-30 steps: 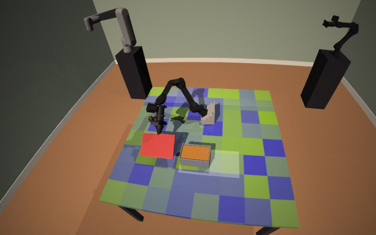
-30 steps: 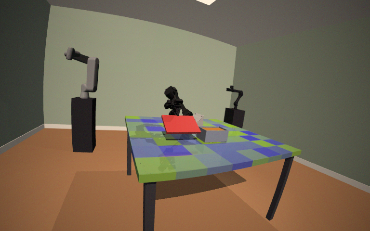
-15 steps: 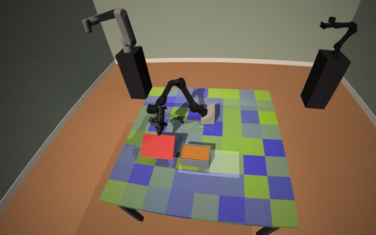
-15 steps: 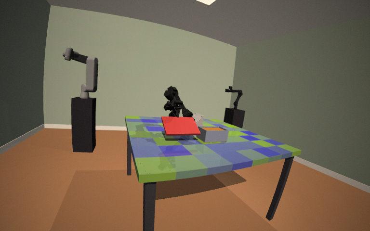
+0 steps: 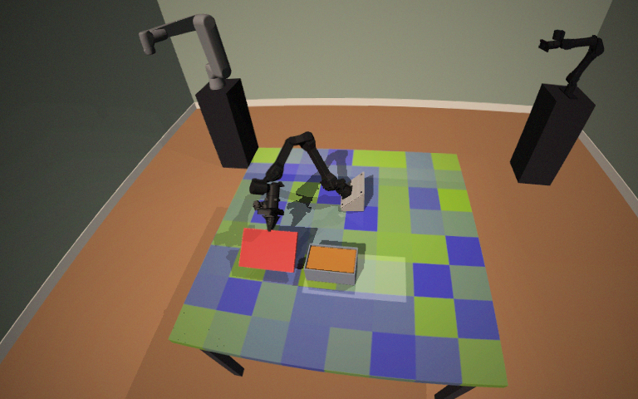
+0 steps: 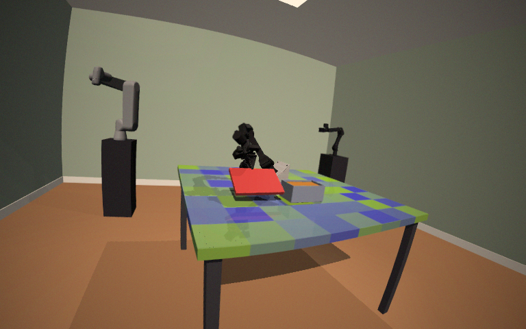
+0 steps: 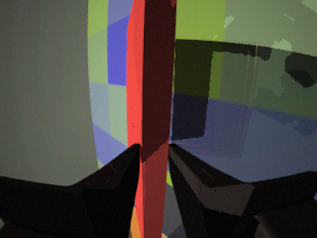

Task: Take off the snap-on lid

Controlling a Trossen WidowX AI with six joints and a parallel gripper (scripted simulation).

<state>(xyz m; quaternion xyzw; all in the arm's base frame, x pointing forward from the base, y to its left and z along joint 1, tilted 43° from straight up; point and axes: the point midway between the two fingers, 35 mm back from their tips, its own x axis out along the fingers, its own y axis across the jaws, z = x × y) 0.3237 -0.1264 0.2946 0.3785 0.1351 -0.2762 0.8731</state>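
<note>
My gripper tip is 70 mm short of the red lid and 40 mm above it. Also, from my gripper tip: grey storage box (70 mm ahead, 280 mm to the left, 90 mm below).
</note>
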